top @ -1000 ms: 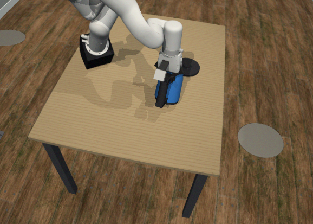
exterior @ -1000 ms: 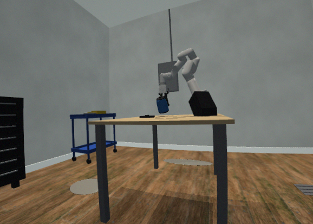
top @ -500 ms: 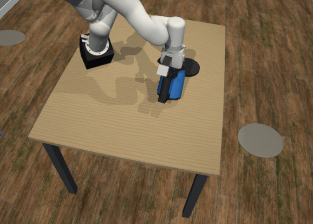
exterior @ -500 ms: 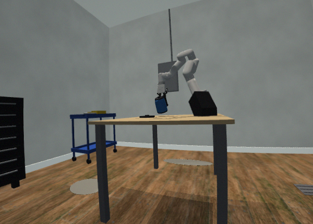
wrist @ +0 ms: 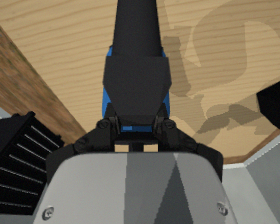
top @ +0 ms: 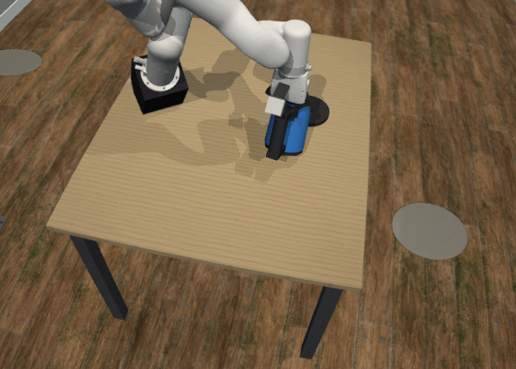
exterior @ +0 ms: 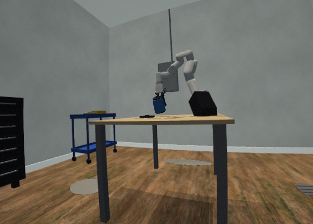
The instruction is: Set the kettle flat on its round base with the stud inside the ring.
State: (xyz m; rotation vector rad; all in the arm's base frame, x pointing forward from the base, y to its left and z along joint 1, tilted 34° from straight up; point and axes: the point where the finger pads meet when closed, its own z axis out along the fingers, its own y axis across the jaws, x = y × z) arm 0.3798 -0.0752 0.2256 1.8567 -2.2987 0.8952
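My gripper is now 60 mm above the blue kettle and 10 mm to the right of it. The rest, counted from my hand: round black base (240 mm to the left, 200 mm below, 90 mm ahead).
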